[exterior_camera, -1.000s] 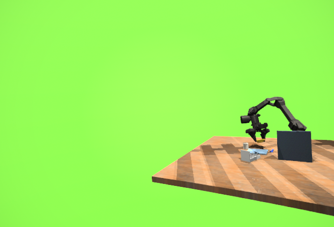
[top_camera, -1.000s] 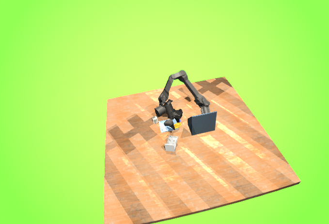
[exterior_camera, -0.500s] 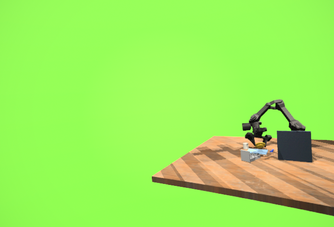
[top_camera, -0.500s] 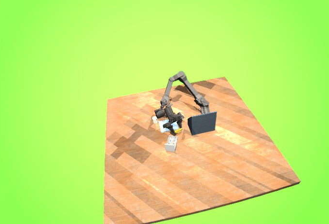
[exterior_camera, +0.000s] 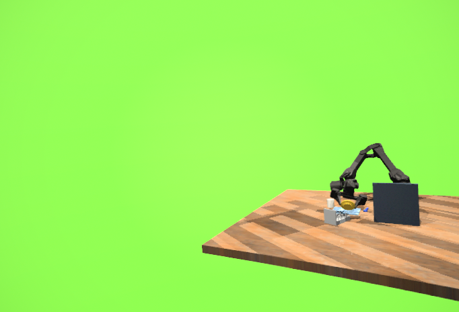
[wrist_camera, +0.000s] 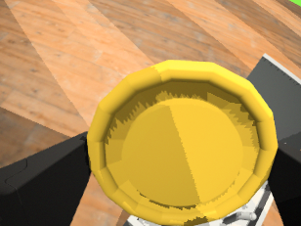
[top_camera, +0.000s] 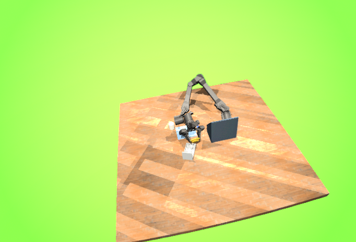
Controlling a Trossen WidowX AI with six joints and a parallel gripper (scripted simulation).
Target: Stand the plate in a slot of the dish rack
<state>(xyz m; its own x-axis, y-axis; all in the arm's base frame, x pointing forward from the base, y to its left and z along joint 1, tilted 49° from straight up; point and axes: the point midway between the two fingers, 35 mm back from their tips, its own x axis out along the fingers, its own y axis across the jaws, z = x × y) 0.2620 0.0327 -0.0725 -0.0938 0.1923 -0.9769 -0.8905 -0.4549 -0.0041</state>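
Now: gripper tip 6 cm above the white dish rack, 5 cm short of it and 3 cm to the right of it. From my gripper tip the other things lie so: light blue mat: 18 cm to the right, 8 cm below, 5 cm ahead; then yellow plate: 1 cm to the right; then blue utensil: 23 cm to the right, 7 cm below, 5 cm behind.
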